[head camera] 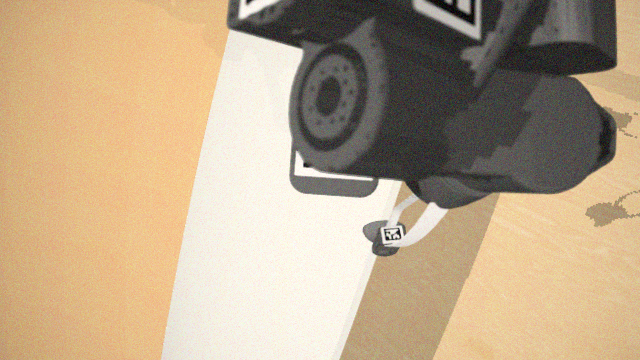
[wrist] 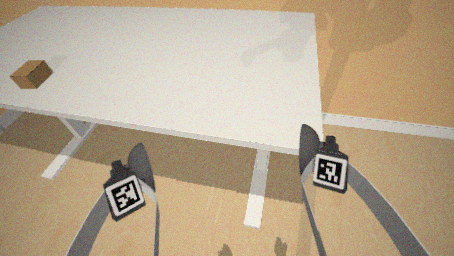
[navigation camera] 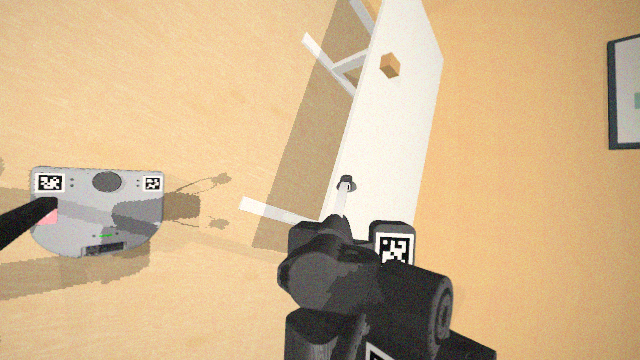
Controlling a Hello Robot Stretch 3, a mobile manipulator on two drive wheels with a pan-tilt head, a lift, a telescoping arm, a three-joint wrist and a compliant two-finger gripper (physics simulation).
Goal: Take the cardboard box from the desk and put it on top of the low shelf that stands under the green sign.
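Pixels of known places: robot's base, origin of the base link: (navigation camera: 107, 180).
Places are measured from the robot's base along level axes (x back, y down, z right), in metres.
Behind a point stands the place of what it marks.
The small brown cardboard box (navigation camera: 390, 65) {x -0.554, y -0.768, z 0.866 m} (wrist: 31, 74) sits on the white desk (head camera: 260, 260) {x -0.182, y -0.720, z 0.967 m} (navigation camera: 387, 150) {x -0.199, y -0.720, z 0.964 m} (wrist: 200, 65), towards its far part in the navigation view and at the left in the wrist view. My gripper (head camera: 384, 238) (navigation camera: 346, 184) (wrist: 224, 151) {x 0.022, y -0.966, z 0.355 m} is open and empty, its two fingers wide apart in the wrist view. It is above the desk's long front edge, well away from the box. My wrist hides part of the desk in the head view. The low shelf and the green sign cannot be made out in these views.
The desk's white legs (navigation camera: 272, 210) (wrist: 256, 192) reach out on the floor below its front edge. My base (navigation camera: 100, 210) {x 0.098, y -0.160, z -0.016 m} stands on the floor to the left in the navigation view. A dark-framed picture (navigation camera: 612, 100) {x -0.444, y -1.453, z 1.546 m} hangs on the wall at the right. A white skirting board (wrist: 390, 125) runs beside the desk.
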